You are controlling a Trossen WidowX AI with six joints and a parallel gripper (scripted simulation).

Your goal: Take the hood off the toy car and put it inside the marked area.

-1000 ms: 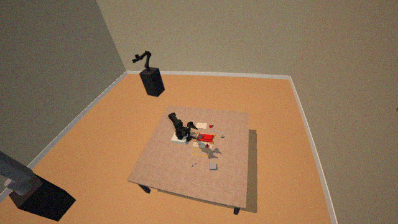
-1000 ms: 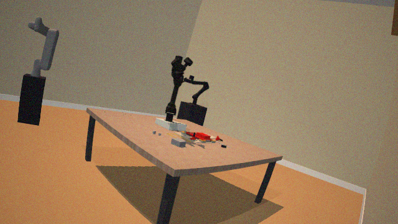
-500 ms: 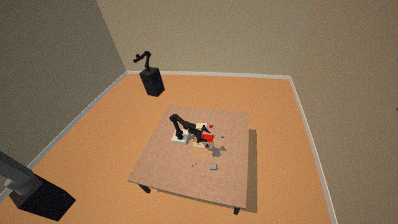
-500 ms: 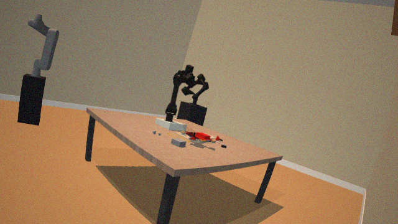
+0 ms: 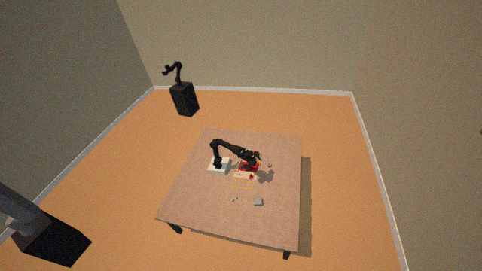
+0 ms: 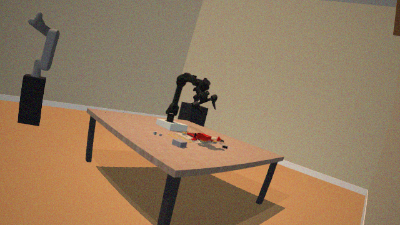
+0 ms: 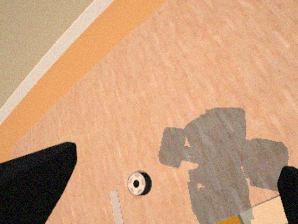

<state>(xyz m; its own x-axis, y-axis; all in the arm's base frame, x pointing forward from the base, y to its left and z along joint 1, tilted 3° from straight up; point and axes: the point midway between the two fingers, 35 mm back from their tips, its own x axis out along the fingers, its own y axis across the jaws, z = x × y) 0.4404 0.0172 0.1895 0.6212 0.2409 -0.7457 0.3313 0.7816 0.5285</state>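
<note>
Right now my gripper tip is 21 cm above the red hood, 12 cm past it and 11 cm to the right of it. Also, from my gripper tip: beige sheet 30 cm behind, 29 cm to the left, 24 cm below.
</note>
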